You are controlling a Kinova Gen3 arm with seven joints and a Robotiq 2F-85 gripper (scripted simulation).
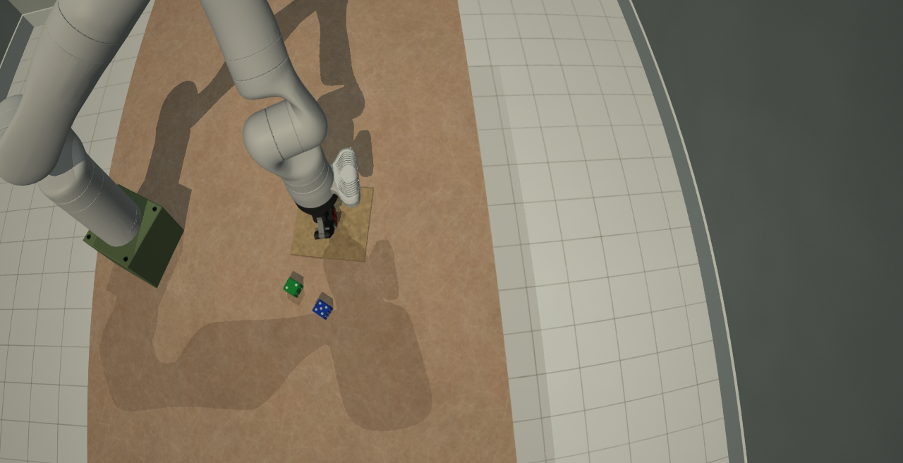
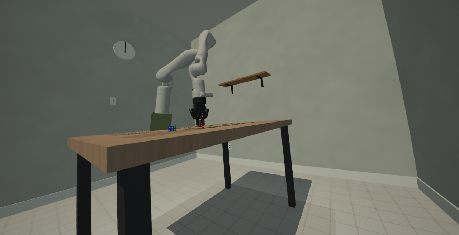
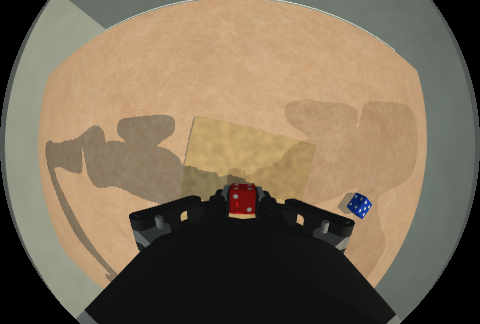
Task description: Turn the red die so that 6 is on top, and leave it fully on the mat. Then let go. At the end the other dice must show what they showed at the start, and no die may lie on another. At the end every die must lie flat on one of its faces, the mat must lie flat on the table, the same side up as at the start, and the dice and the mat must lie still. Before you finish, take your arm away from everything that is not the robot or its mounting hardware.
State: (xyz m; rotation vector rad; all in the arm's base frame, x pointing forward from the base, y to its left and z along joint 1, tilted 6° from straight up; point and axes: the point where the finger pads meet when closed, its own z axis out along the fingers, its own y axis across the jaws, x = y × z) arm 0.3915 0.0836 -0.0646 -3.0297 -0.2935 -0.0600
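The red die is 10 mm below my hand. The rest, counted from my hand: green die: 50 mm behind, 130 mm to the right, 20 mm below; tan mat: 30 mm below; blue die: 10 mm ahead, 170 mm to the right, 20 mm below.
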